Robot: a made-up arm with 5 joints.
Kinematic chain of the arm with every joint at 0, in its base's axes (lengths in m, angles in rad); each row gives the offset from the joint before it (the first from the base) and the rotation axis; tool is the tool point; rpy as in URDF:
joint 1: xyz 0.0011 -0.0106 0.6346 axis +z
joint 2: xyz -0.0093 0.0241 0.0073 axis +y
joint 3: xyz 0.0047 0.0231 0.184 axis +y
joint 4: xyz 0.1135 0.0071 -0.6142 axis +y
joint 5: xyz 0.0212 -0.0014 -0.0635 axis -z
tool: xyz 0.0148 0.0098 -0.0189 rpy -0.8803 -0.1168 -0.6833
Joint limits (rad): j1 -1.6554..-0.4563 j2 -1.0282..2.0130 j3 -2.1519..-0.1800 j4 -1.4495..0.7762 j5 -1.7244..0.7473
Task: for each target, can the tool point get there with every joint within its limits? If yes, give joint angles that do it. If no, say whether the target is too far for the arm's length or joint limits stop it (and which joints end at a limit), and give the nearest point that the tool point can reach.
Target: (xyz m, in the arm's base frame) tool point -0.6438 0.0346 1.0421
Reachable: no: joint limits stop it (at a limit: joint 1, joint 2, joint 3, joint 4, joint 5) | nearest point -0.3241 0.2048 1.3185 | short by 0.456 m
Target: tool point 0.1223 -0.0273 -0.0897
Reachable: yes | joints -0.7496 1.6850 -1.4178 0.2573 -0.8031
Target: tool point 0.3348 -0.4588 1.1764
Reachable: yes | joints -1.0386 -0.2206 -1.6179 -0.4406 0.1638
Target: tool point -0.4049 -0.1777 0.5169
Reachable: no: joint limits stop it (at a limit: joint 1, joint 3, joint 4, joint 5) | nearest point -0.3708 0.2277 0.4512 | short by 0.412 m
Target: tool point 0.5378 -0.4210 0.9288
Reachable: yes | joints -0.7334 -0.0428 -1.4037 -0.5002 0.5040
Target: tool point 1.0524 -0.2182 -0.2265
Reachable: no: too far | nearest point 0.6121 -0.2368 0.0953 | short by 0.546 m
